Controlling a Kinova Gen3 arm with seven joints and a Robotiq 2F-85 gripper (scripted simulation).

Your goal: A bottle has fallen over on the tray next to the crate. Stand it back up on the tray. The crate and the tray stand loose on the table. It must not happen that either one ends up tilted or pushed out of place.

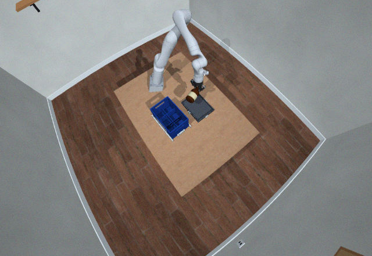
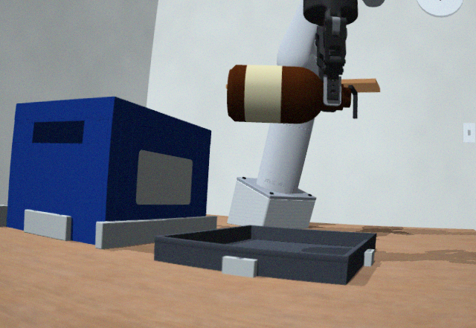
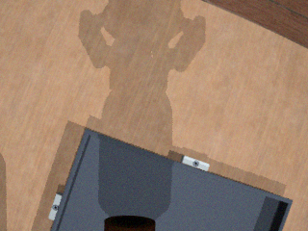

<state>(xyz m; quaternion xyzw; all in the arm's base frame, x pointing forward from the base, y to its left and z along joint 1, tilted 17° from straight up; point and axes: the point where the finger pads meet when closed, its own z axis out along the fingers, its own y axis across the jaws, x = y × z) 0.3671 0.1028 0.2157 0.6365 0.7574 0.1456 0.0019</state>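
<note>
Now: hand 50 mm to the left of the brown bottle and 10 mm short of it. The rest, counted from my hand: blue crate (320 mm to the right, 120 mm below, 20 mm behind); then tray (190 mm below, 50 mm ahead, 40 mm to the right).
</note>
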